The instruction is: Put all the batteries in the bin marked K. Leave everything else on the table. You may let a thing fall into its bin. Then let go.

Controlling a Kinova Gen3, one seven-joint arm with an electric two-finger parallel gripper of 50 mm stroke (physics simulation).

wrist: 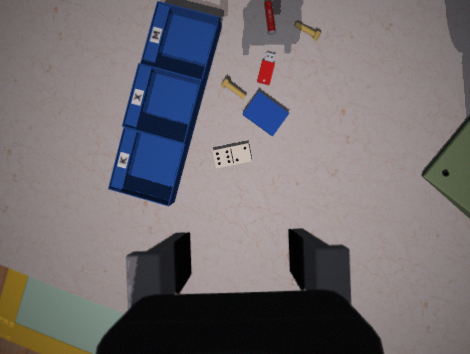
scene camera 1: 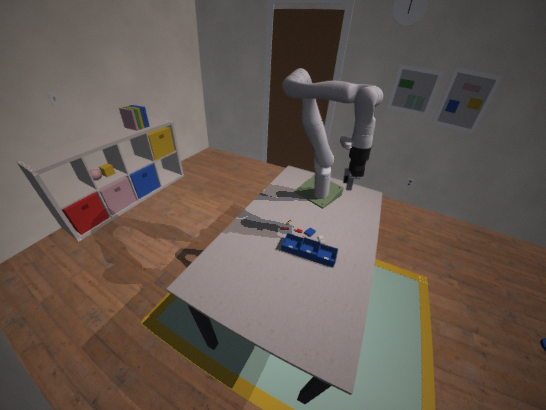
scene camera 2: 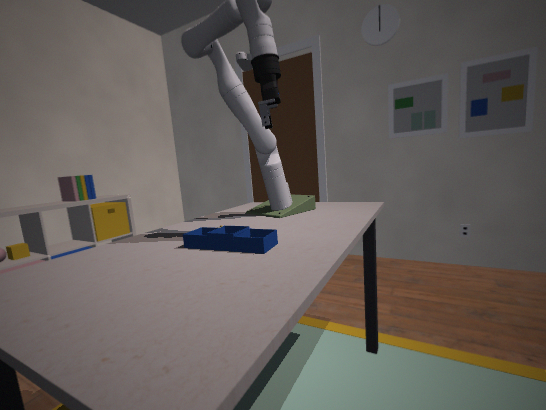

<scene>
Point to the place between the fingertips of the gripper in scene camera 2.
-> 267,127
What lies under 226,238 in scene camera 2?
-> A blue three-part tray.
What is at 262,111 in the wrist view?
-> A blue block.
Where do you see a blue three-part tray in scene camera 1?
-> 306,248
</scene>
